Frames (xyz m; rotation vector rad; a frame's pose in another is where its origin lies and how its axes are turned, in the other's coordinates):
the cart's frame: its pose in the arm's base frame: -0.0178 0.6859 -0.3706 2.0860 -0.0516 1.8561
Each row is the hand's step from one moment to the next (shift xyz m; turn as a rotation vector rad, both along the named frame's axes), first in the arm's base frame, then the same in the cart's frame.
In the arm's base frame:
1: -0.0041 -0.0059 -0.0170 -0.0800 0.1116 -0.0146
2: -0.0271 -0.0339 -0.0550 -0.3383 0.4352 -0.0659
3: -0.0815 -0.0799 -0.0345 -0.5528 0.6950 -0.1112
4: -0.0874 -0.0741 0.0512 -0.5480 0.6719 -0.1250
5: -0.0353 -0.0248 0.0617 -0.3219 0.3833 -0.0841
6: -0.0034 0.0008 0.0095 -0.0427 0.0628 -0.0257
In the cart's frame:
1: -0.0182 0.0026 -0.0009 -0.0032 -0.0879 -0.1065
2: -0.0640 0.0260 -0.0119 -0.0249 -0.3380 -0.4397
3: -0.0611 0.0877 -0.0528 -0.0473 -0.5380 -0.7136
4: 0.0223 0.1036 -0.0672 -0.0646 -0.5207 -0.7015
5: 0.0498 0.0465 -0.0320 -0.0506 -0.2977 -0.4080
6: 0.0089 0.0023 -0.0043 -0.0184 -0.0541 -0.0563

